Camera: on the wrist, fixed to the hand. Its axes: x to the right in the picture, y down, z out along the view.
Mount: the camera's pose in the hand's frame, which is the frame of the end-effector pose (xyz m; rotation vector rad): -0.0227 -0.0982 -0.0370 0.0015 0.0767 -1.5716
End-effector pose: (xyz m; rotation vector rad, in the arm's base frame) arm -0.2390 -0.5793 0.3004 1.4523 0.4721 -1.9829
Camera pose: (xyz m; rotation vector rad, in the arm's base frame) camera -0.2738 -0.4777 0.3021 -0.7596 -1.3858 1.9332
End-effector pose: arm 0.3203 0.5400 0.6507 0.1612 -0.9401 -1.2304
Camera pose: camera 0.2735 0.5091 0.5591 1.0806 -0.6521 -2.6010
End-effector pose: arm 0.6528 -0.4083 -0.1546 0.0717 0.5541 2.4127
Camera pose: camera 0.7216 -0.3675 -0.2262 -0.3379 0.3771 0.8775
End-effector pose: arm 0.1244 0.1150 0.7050 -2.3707 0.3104 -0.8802
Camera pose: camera 0.0844 0.1864 0.7745 2.1547 1.6554 1.4516
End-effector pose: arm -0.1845 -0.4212 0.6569 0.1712 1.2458 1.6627
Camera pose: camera -0.1354 -0.4663 0.5727 -0.7190 0.9191 0.2804
